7 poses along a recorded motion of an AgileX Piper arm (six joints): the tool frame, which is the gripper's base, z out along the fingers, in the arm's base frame.
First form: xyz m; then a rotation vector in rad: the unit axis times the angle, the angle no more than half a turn.
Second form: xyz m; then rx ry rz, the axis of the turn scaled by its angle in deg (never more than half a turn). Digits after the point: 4 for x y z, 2 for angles.
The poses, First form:
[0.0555 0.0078 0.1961 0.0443 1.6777 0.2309]
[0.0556 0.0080 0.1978 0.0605 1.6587 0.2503]
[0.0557 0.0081 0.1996 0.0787 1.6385 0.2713]
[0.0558 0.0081 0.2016 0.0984 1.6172 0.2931]
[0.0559 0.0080 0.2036 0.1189 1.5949 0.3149]
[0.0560 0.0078 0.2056 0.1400 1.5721 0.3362]
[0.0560 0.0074 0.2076 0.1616 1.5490 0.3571]
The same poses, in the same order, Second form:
[0.0555 0.0078 0.1961 2.54 96.13 13.23]
[0.0556 0.0080 0.1978 3.47 95.04 14.34]
[0.0557 0.0081 0.1996 4.51 93.88 15.54]
[0.0558 0.0081 0.2016 5.64 92.66 16.79]
[0.0559 0.0080 0.2036 6.81 91.38 18.04]
[0.0560 0.0078 0.2056 8.02 90.07 19.26]
[0.0560 0.0074 0.2076 9.26 88.75 20.46]

